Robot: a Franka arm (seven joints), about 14 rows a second.
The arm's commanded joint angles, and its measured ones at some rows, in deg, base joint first. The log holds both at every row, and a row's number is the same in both.
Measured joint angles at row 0:
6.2 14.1 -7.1 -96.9 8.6 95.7 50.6
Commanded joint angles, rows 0 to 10:
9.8 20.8 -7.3 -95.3 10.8 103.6 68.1
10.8 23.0 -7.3 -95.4 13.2 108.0 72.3
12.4 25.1 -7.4 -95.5 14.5 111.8 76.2
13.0 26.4 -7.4 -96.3 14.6 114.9 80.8
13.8 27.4 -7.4 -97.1 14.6 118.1 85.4
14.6 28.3 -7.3 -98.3 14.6 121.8 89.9
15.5 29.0 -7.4 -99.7 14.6 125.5 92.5
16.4 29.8 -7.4 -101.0 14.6 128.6 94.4
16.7 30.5 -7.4 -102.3 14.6 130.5 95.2
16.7 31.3 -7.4 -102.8 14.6 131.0 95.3
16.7 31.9 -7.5 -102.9 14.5 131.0 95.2
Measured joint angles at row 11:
16.1 31.4 -6.8 -101.7 13.5 129.5 93.1
